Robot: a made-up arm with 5 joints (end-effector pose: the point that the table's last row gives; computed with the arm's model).
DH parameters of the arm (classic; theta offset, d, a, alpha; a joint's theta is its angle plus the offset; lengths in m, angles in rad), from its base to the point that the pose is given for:
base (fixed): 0 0.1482 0 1.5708
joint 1: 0 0.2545 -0.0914 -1.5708
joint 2: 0 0.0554 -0.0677 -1.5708
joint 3: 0 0.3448 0.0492 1.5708
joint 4: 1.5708 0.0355 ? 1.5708
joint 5: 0 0.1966 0.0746 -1.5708
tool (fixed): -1.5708 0.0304 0 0
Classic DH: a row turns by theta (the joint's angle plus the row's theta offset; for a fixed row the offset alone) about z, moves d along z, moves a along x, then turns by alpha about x.
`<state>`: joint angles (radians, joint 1 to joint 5).
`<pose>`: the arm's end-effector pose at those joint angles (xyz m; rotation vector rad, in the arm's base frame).
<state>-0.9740 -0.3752 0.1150 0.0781 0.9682</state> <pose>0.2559 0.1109 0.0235 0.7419 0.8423 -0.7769</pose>
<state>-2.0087 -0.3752 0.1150 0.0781 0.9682</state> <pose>0.0235 0.1109 -0.1355 0.2935 1.7600 -1.1739</pose>
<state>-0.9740 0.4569 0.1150 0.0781 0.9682</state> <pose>0.0420 0.2417 0.3384 1.0893 1.2450 -0.0495</pose>
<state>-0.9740 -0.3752 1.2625 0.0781 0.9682</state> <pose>-0.0091 0.1358 -0.0802 0.6642 1.8128 -1.4421</pose>
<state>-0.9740 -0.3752 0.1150 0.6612 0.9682</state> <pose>0.2321 0.2240 0.0783 1.0581 1.1112 -0.3024</pose>
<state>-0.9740 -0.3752 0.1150 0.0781 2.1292</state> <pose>0.2139 0.0333 0.0283 1.7525 0.3163 -1.2638</pose>
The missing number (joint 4, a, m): 0.0869
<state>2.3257 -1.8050 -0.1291 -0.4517 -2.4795</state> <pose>-0.1479 -0.5006 0.2279 0.3149 0.5122 -1.1082</pose>
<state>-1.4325 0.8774 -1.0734 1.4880 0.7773</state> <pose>-0.0271 -0.0481 0.7863 1.5151 0.3152 1.8148</pose>
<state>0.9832 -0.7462 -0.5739 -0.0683 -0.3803</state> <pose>0.0019 0.0244 0.5570 -0.0641 -1.2859 -1.1227</pose>
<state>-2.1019 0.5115 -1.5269 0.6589 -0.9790</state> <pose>0.3579 0.2310 0.4310 -0.2828 0.0918 0.6089</pose>
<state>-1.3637 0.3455 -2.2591 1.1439 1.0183</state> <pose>-0.0807 0.2159 0.5948 0.6550 -0.3864 1.3473</pose>
